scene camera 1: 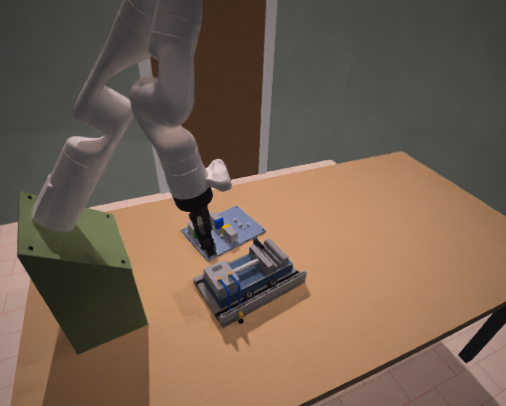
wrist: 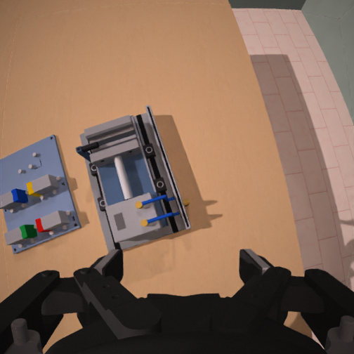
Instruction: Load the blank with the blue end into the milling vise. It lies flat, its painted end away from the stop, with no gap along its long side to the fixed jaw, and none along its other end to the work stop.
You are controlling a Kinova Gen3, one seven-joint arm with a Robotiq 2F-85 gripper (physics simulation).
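Note:
The blank with the blue end (scene camera 1: 218, 223) (wrist: 19, 195) lies on the blue plate (scene camera 1: 256, 231) (wrist: 42, 150), its grey body partly cut off by the left edge of the wrist view. The milling vise (scene camera 1: 240, 285) (wrist: 132, 175) stands beside the plate. Two grey jaw bars (scene camera 1: 270, 255) (wrist: 114, 149) lie across its far end, with a dark stop rod (wrist: 90, 147) at the side facing the plate. No blank shows between the jaws. My gripper (scene camera 1: 209, 251) (wrist: 181, 262) is open and empty, pointing down near the plate's near corner in the scene view; its exact height is unclear.
Blanks with yellow (scene camera 1: 226, 227) (wrist: 33, 188), green (wrist: 28, 231) and red (wrist: 43, 225) ends lie on the same plate, beside small pegs. Blue hoses (scene camera 1: 237, 287) (wrist: 161, 218) arch over the vise's side. A green pedestal (scene camera 1: 90, 295) carries the arm.

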